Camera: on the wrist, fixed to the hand. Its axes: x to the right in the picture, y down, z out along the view.
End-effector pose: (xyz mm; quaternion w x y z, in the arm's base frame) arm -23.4 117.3 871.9 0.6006 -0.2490 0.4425 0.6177
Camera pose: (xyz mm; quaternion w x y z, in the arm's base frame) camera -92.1 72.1 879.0 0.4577 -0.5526 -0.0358 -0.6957
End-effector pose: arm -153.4 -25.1 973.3 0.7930 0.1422 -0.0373 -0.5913
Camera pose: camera -89.4 18.3 944.3 0.5891 -0.2564 -0.3271 0.6930
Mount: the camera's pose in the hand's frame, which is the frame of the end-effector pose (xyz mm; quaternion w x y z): -18.9 62.8 -50.2 0.0331 -0.0678 -0.2905 0.9539
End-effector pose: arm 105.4 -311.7 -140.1 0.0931 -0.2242 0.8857 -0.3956
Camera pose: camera 84.6 -232.9 -153.4 0.6226 0.7162 0.2430 0.2009
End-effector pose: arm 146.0 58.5 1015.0 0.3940 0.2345 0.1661 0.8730
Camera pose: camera 91.5 -1.1 997.6 0.7556 -0.3931 0.3918 -0.3479
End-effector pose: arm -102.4 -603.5 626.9 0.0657 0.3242 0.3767 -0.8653
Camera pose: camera -39.5 -615.5 574.8 0.9590 0.1142 -0.2572 -0.0346
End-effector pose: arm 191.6 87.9 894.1 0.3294 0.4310 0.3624 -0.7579
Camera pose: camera 271.2 100.6 875.9 0.8684 0.1175 -0.4434 0.1885
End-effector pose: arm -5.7 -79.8 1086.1 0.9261 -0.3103 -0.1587 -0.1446
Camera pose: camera 10.4 -59.7 1007.6 0.1014 -0.2664 0.0315 0.9580
